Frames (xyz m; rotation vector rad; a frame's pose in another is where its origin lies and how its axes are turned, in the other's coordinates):
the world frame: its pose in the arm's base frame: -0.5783 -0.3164 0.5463 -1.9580 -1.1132 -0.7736
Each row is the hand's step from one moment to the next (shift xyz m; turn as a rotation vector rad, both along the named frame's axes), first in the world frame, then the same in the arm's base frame.
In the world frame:
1: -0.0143 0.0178 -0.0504 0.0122 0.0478 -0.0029
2: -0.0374 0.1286 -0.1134 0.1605 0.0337 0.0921
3: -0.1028 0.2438 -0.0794 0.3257 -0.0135 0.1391
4: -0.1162 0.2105 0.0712 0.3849 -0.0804 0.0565
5: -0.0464 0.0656 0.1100 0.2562 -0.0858 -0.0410
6: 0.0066 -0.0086 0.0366 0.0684 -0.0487 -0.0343
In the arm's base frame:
1: 0.0025 -0.0542 0.0107 0.0474 -0.0137 -0.0034
2: 0.0818 -0.1551 -0.0069 0.1134 0.1350 0.0654
3: 0.1598 -0.1957 -0.1116 0.1510 0.2629 0.1835
4: 0.1453 -0.0653 -0.1937 0.1063 0.2438 0.2951
5: 0.0529 0.0479 -0.1160 0.0313 0.1084 0.2489
6: 0.0004 0.0362 -0.0121 -0.0178 0.0186 0.0870

